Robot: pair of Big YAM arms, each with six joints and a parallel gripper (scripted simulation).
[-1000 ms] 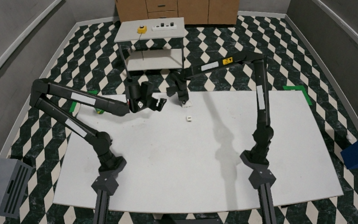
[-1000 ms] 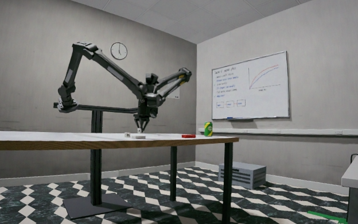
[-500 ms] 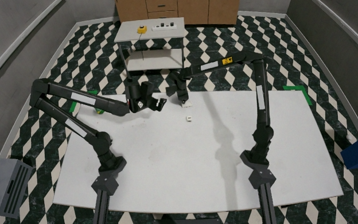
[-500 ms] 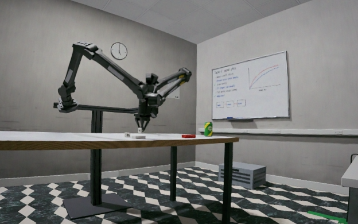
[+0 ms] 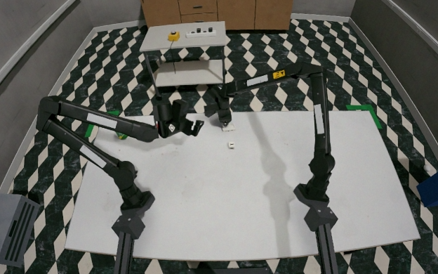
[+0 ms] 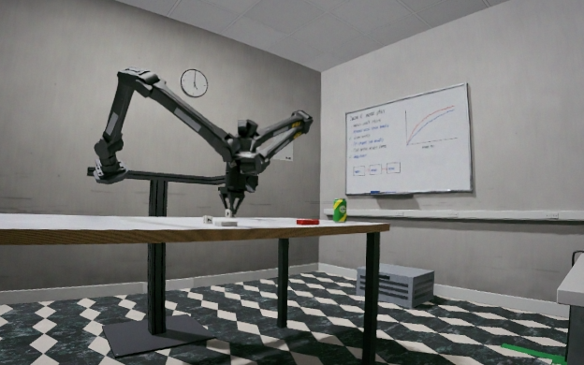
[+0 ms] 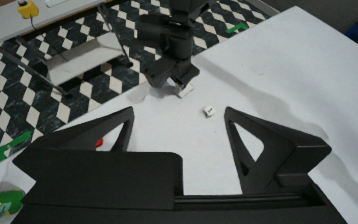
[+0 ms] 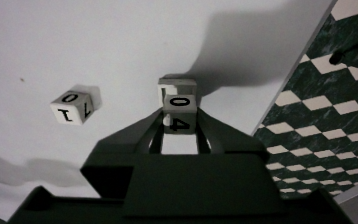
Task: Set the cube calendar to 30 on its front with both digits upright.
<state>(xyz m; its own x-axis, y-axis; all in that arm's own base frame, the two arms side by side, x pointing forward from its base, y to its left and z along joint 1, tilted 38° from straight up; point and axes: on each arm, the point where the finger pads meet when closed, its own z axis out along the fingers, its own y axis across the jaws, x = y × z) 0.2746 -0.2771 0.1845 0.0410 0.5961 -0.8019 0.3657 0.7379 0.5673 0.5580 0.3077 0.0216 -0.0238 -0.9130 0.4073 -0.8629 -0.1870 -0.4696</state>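
Right now the flat white tray is 40 mm below my right hand and 20 mm to the right of it. Also, from my right hand: flat red object 360 mm to the left, 40 mm ahead, 30 mm below.
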